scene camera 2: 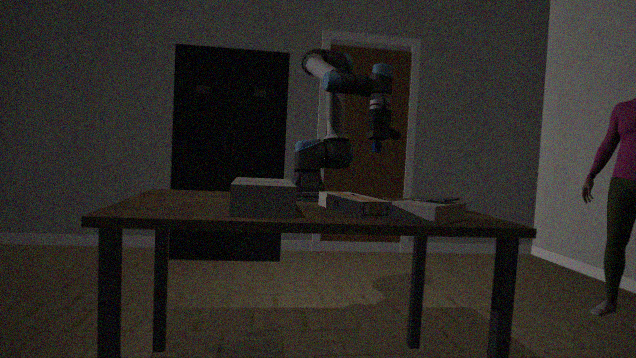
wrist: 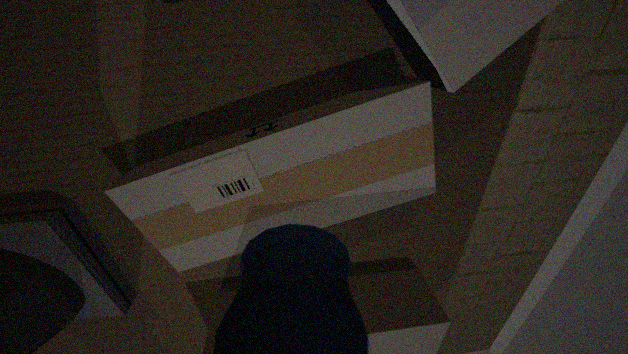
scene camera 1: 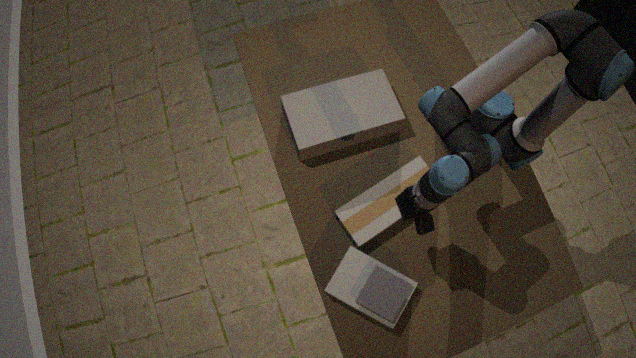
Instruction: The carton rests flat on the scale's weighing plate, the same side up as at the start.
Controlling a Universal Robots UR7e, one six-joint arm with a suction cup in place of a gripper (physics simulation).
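Places are measured from the arm's base along level axes (x back, y up, z left), in metres.
Pixels of known places: hand at its tool point: (scene camera 2: 376, 151) (wrist: 296, 268); arm's base at its link origin: (scene camera 2: 307, 191) (wrist: 22, 287).
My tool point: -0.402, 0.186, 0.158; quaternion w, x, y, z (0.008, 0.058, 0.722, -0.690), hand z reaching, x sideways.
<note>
Ahead of a thing's pixels: the offset from my tool point to its top centre, as dx, dy, dz.
The carton @[+0.021, -0.165, -0.073] (scene camera 1: 371, 215) (scene camera 2: 357, 202) (wrist: 340, 165), long, flat and white with an orange band, lies flat on the table, its barcode label @[+0.071, -0.165, -0.056] (wrist: 232, 187) facing up in the wrist view. The scale @[-0.155, -0.145, +0.143] (scene camera 1: 345, 272) (scene camera 2: 420, 210) (wrist: 480, 45) stands apart beside the carton's near end in scene view 1; its grey weighing plate @[-0.133, -0.145, +0.175] (scene camera 1: 385, 295) bears nothing. My gripper (scene camera 1: 406, 202) (scene camera 2: 376, 146) (wrist: 295, 245), a blue suction cup on a dark tool, hangs high above the table near the carton, touching nothing and holding nothing. In scene view 1 the tool hides part of the carton.
A large white box @[+0.015, -0.122, -0.402] (scene camera 1: 370, 110) (scene camera 2: 262, 200) (wrist: 407, 340) stands on the table (scene camera 1: 300, 200) (scene camera 2: 190, 224) on the other side of the carton from the scale. The arm's base stands at the table's far side in scene view 2. A person (scene camera 2: 625, 150) stands at the right.
</note>
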